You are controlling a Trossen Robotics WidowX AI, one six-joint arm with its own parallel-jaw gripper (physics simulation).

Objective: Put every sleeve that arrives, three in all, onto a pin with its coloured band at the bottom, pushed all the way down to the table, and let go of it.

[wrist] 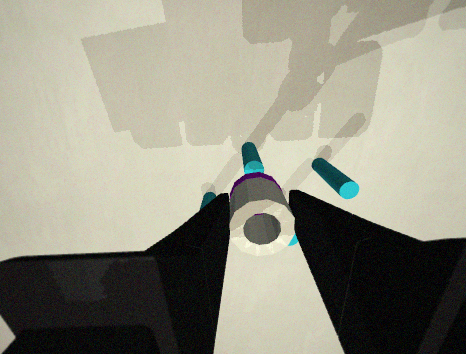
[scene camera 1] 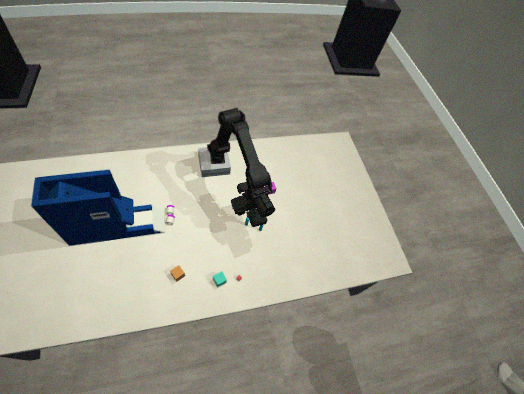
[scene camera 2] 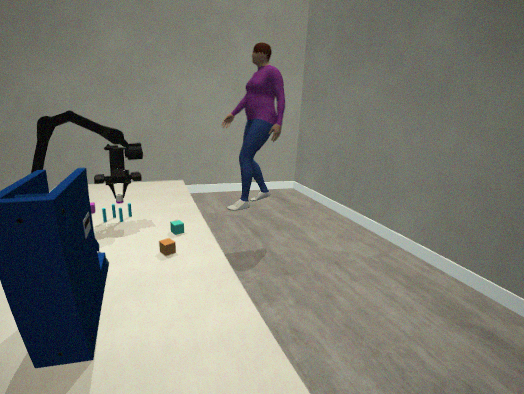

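My gripper (scene camera 2: 119, 196) (wrist: 258, 200) points down and is shut on a white sleeve (scene camera 2: 119, 198) (wrist: 261, 202). The sleeve is upright, its purple band at the lower end, and it is held above the table near the pin tops. Several teal pins stand upright; one pin (wrist: 252, 158) is just beyond the sleeve, another pin (wrist: 335, 178) is to the right, and a third pin (wrist: 208, 201) is partly hidden by the left finger. Pins also show in scene camera 2, such as the pin (scene camera 2: 104, 215). Two more banded sleeves, one (scene camera 1: 170, 210) beside the other (scene camera 1: 170, 220), are at the chute's end.
A blue dispenser (scene camera 1: 85, 220) (scene camera 2: 55, 280) stands on the table (scene camera 1: 320, 260). A magenta cube (scene camera 1: 273, 188) (scene camera 2: 92, 207) is near the pins. An orange cube (scene camera 1: 177, 273) (scene camera 2: 167, 247), teal cube (scene camera 1: 219, 279) (scene camera 2: 177, 227) and small red cube (scene camera 1: 239, 278) lie toward one long edge. A person (scene camera 2: 262, 100) stands beyond the table.
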